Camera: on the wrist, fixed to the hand. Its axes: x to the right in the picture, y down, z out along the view.
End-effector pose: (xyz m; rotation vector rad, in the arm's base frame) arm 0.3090 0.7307 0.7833 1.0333 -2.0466 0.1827
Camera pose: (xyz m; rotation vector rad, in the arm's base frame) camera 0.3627 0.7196 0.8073 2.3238 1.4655 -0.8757
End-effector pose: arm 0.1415 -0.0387 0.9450 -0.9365 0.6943 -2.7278
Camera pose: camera 0.1093 0.0113 0.9383 0.1861 0.7637 0.1967
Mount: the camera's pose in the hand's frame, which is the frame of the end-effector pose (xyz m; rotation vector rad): 0.0064 -0.0410 -0.0431 -0.1998 -0.3925 3.0077
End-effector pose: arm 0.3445 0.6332 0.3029 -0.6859 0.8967 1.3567
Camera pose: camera 0.3789 0.5953 0.2719 -0.9751 -0.4684 -1.7294
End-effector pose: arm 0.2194 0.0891 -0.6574 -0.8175 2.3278 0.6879
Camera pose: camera 0.2284 0.0319 -0.6425 -2.4724 -0.8422 -1.1290
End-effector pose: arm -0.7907 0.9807 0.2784 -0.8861 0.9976 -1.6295
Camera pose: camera -0.8459 0.9898 0.2995 0.5948 0.8017 1.1700
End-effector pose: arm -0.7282 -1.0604 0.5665 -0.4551 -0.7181 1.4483
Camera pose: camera -0.6690 -1.0520 0.5645 0.6482 -0.1245 -1.5818
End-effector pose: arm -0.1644 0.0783 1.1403 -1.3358 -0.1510 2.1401
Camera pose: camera -0.1122 0.1059 1.1306 -0.0049 -0.8573 -0.8532
